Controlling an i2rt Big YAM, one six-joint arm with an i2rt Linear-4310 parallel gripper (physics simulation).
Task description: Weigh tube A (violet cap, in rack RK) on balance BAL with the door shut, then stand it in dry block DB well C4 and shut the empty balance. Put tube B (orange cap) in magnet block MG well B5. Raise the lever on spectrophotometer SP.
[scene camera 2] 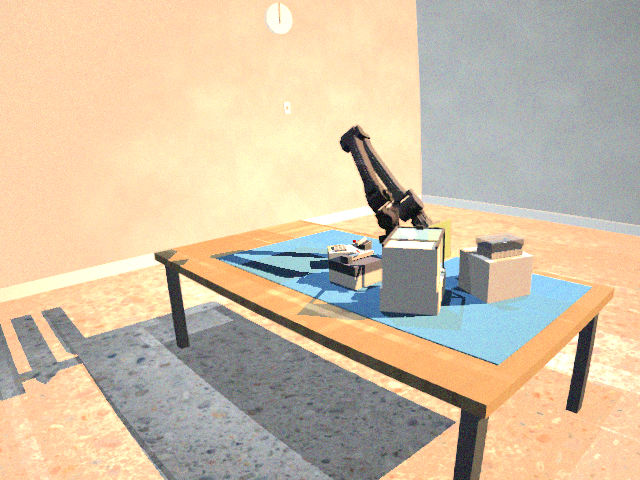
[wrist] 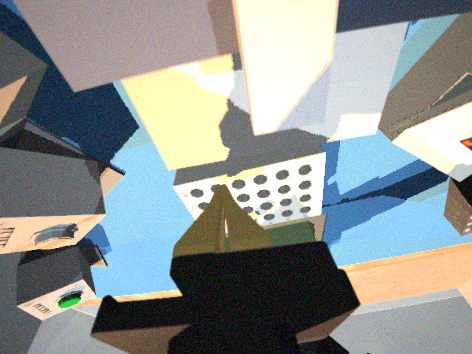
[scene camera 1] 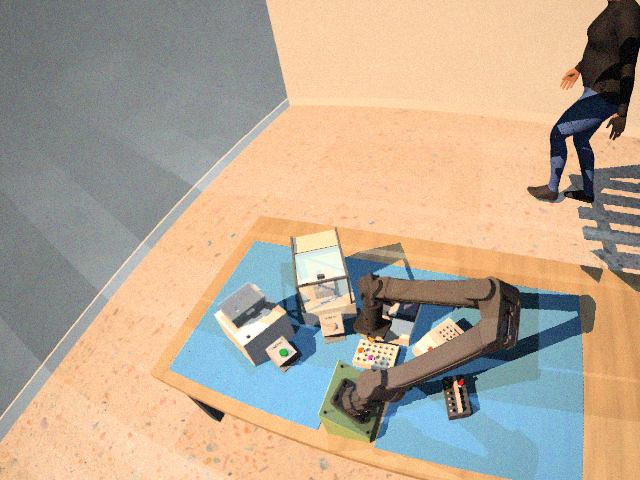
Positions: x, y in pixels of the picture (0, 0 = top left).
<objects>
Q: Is my gripper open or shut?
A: Shut.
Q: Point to a glass-box balance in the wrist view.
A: At 29, 70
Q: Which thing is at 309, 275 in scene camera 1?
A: A glass-box balance.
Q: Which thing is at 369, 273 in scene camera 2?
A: An SP instrument.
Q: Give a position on a grey box instrument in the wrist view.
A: At 26, 325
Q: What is my gripper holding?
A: Nothing.
</objects>
